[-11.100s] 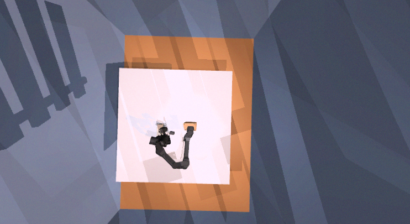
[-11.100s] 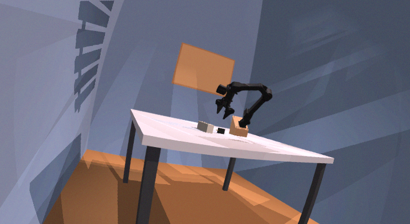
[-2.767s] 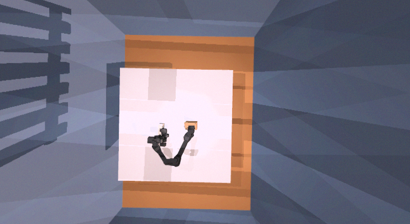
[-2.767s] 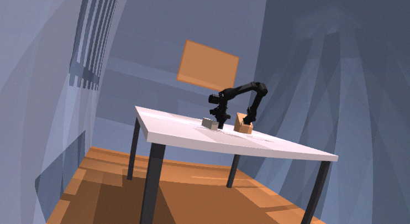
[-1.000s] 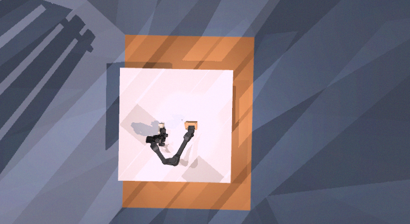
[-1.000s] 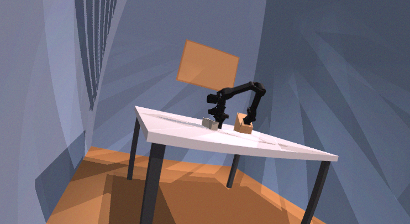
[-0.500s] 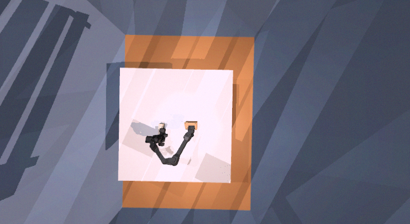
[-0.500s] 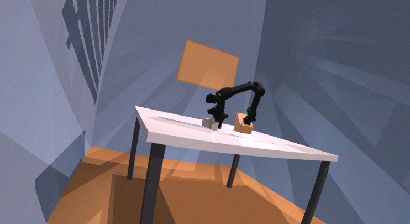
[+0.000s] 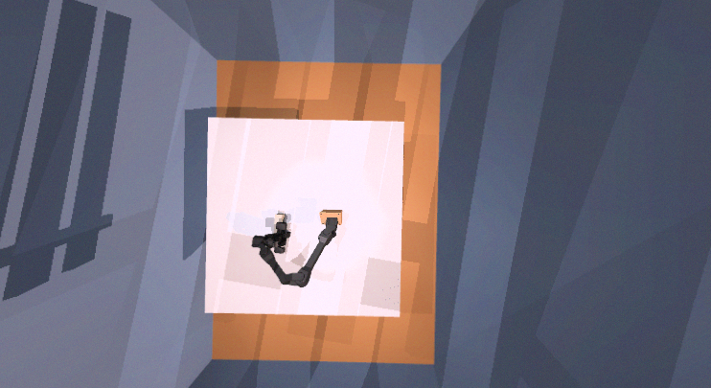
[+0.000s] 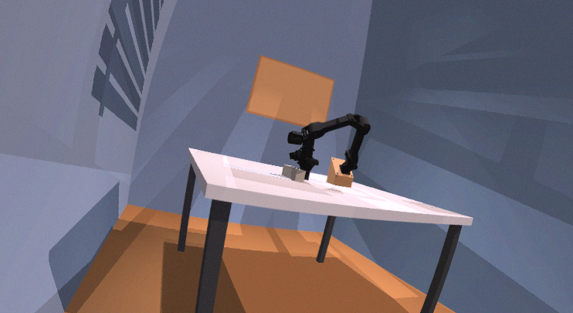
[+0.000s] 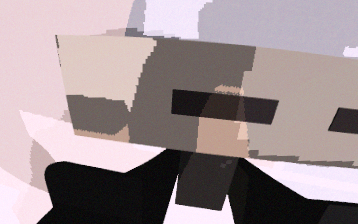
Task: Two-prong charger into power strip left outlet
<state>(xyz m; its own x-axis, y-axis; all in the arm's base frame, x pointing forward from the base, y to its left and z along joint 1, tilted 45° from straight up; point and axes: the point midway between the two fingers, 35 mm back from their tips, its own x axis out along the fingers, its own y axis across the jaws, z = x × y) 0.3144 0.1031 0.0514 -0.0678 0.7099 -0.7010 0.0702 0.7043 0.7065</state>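
The two-prong charger lies 2 cm ahead of my gripper tip and 1 cm above it.
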